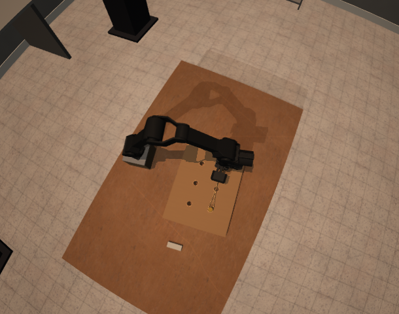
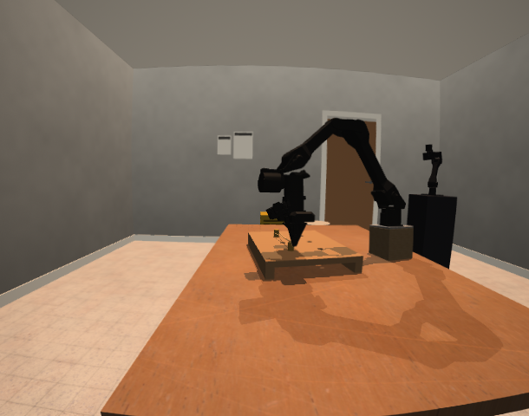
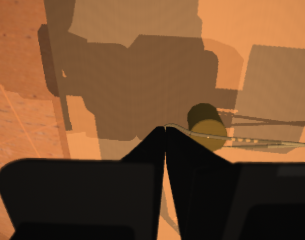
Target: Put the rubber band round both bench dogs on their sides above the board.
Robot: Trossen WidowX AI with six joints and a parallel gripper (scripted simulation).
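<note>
Right now my hand is 12 cm to the left of the wooden board, 7 cm above it and 2 cm past it. Also, from my hand: small white block 42 cm to the right, 10 cm below, 2 cm behind.
</note>
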